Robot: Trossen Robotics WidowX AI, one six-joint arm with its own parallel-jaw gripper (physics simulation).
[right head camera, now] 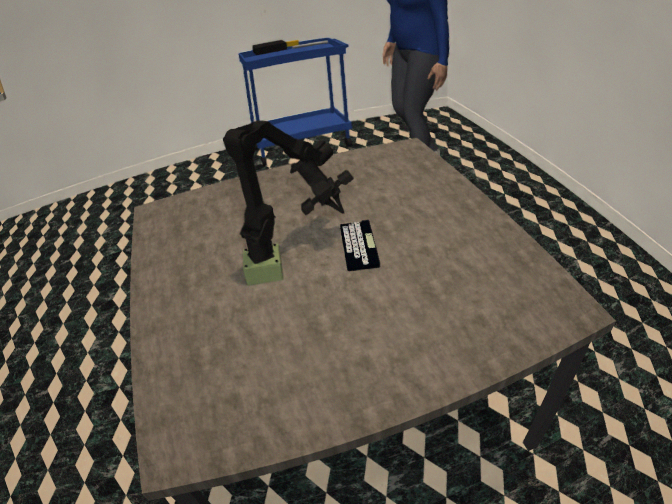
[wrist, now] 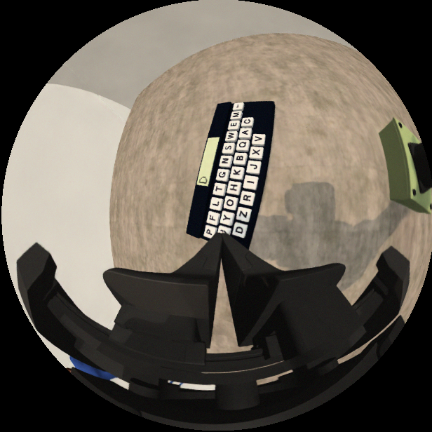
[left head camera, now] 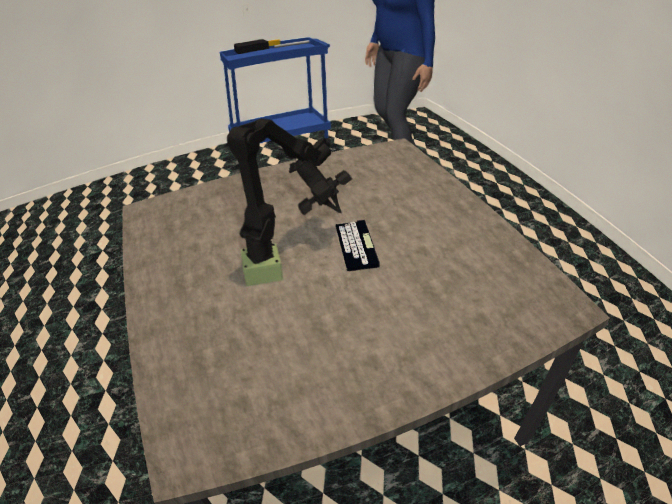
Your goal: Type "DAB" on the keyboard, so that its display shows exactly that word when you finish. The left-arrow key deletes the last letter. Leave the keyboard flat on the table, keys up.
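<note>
The black keyboard (left head camera: 357, 245) (right head camera: 360, 245) (wrist: 235, 170) lies flat on the table (left head camera: 325, 379) (right head camera: 325, 379) (wrist: 160, 110), white keys up. Its pale display (left head camera: 368, 240) (right head camera: 370, 240) (wrist: 208, 161) reads "D" in the wrist view. There, the A key (wrist: 245, 132) and left-arrow key (wrist: 238, 106) are toward the far end, the B key (wrist: 239, 158) is in the middle row, and the D key (wrist: 240, 229) is at the near end. My gripper (left head camera: 340, 211) (right head camera: 342, 212) (wrist: 220, 237) is shut and empty, tips raised above the table by the keyboard's P/D end. They partly hide the key beside P.
The arm stands on a green base (left head camera: 263, 272) (right head camera: 263, 272) (wrist: 397, 170) on the keyboard's key side. Behind the table are a blue cart (left head camera: 276, 54) (right head camera: 295, 55) with a black-and-yellow tool on top and a person in blue (left head camera: 404, 24) (right head camera: 419, 24).
</note>
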